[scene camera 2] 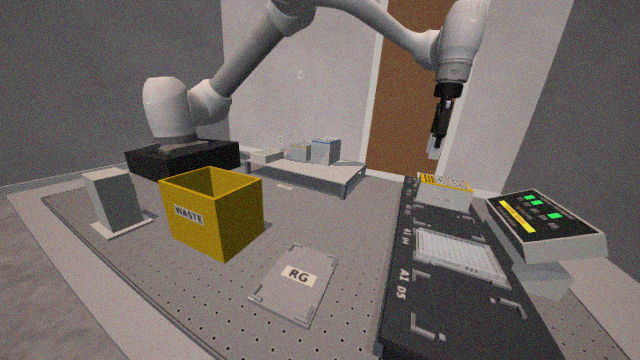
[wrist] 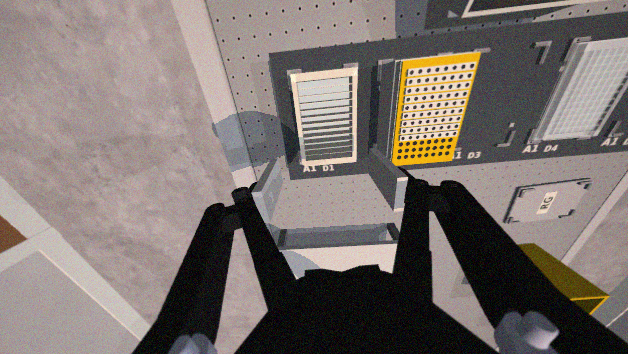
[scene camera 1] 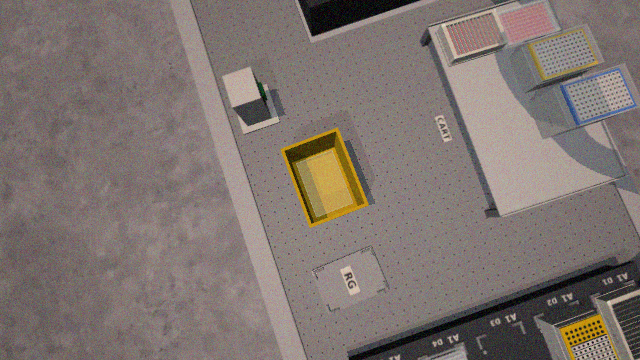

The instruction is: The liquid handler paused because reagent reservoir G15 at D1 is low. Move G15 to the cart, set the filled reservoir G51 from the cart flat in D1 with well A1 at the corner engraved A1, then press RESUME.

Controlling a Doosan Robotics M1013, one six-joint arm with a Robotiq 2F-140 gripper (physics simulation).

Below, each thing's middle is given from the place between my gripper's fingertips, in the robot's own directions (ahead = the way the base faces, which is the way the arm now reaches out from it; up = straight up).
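My gripper is 10 cm above the clear plate (scene camera 2: 468, 257), 5 cm short of it and 38 cm to the left of it. Distances from my hand: RG plate nest (scene camera 2: 293, 289), 16 cm below, 19 cm behind, 51 cm to the right; yellow WASTE bin (scene camera 2: 218, 212), 10 cm below, 41 cm behind, 51 cm to the right; red-striped trough reservoir (scene camera 1: 472, 37), 9 cm below, 10 cm to the right, 62 cm behind.
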